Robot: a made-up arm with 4 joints.
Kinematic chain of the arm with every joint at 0, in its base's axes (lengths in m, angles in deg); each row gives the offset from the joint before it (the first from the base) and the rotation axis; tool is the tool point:
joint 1: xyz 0 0 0.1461 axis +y
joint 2: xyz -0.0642 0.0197 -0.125 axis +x
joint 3: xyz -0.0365 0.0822 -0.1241 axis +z
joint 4: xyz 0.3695 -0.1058 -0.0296 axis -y
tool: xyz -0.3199 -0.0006 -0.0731
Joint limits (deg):
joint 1: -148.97..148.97
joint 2: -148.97..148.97
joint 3: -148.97..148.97
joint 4: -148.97..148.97
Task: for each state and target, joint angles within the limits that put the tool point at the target. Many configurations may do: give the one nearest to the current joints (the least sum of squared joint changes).
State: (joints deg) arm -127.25 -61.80 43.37 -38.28
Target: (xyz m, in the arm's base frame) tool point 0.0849 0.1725 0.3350
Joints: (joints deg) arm -132.24 -58.95 49.78 -62.81
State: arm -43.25 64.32 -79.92 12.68
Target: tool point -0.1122 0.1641 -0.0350
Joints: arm -34.60 98.40 -77.12 -13.75
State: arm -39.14 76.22 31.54 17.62
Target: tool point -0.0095 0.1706 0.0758
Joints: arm -12.78 112.31 20.36 -11.45
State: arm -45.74 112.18 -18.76 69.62
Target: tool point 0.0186 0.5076 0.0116
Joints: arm -28.63 110.82 -54.57 53.94
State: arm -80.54 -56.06 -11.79 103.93
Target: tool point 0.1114 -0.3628 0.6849
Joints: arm -110.61 -64.11 0.92 113.52
